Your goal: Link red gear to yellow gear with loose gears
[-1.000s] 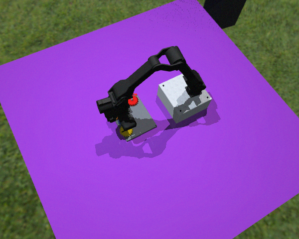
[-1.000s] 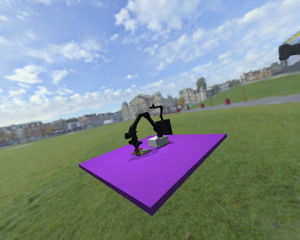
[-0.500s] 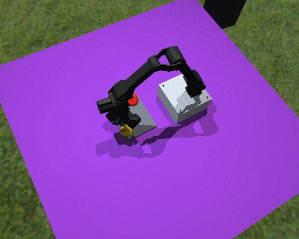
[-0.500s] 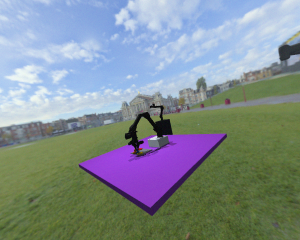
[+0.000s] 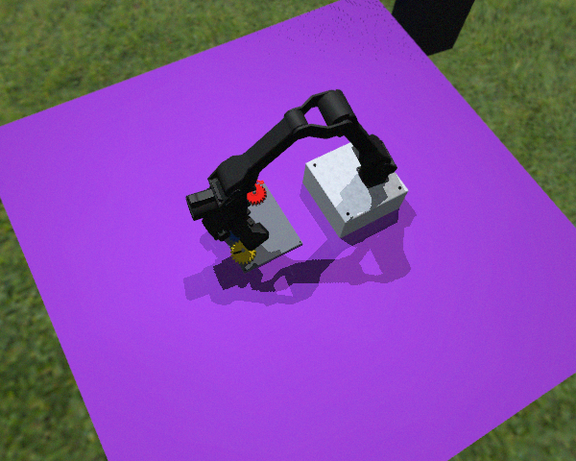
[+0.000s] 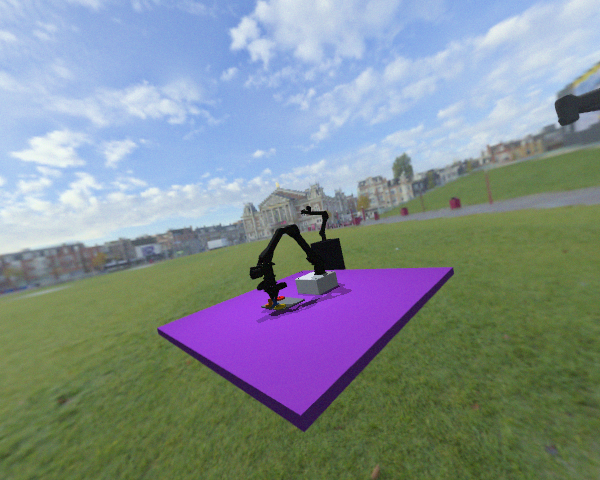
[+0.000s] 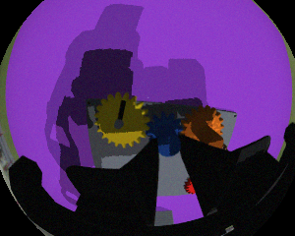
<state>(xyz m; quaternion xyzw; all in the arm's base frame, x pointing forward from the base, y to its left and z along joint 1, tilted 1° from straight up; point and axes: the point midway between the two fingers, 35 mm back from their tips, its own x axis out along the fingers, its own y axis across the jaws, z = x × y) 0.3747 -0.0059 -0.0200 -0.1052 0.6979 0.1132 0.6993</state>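
Now: the small blue gear 1 cm below my gripper tip. From my gripper tip the other things lie so: brown gear: 9 cm to the right, 3 cm behind, 2 cm below; yellow gear: 5 cm to the left, 2 cm below; orange gear: 5 cm to the right, 2 cm below, 1 cm ahead.
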